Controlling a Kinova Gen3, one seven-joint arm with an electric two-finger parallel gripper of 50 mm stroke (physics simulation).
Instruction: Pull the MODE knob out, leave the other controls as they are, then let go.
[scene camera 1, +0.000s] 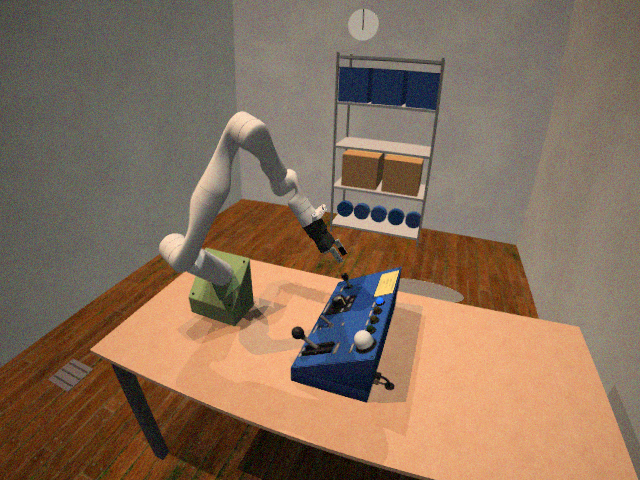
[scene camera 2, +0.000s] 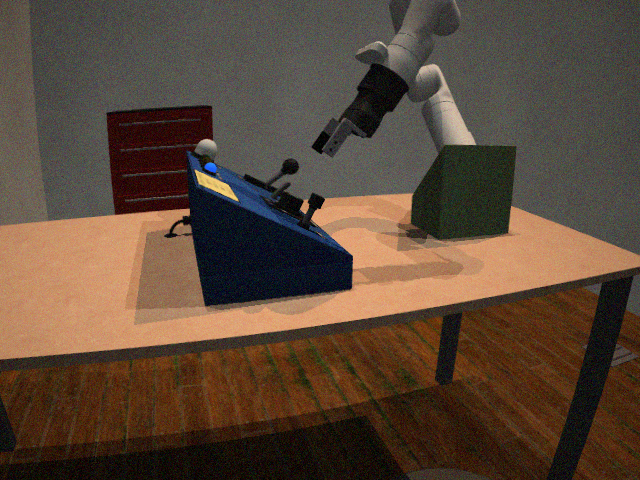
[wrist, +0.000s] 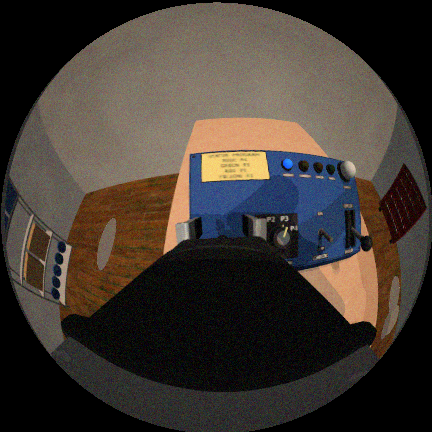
My gripper shows in scene camera 1, in scene camera 2 and in the wrist view (221, 224). The same spot on my gripper: (scene camera 2: 332, 136) is (scene camera 1: 343, 247). One and the same spot on a blue console: (scene camera 1: 351, 346) is (scene camera 2: 221, 168).
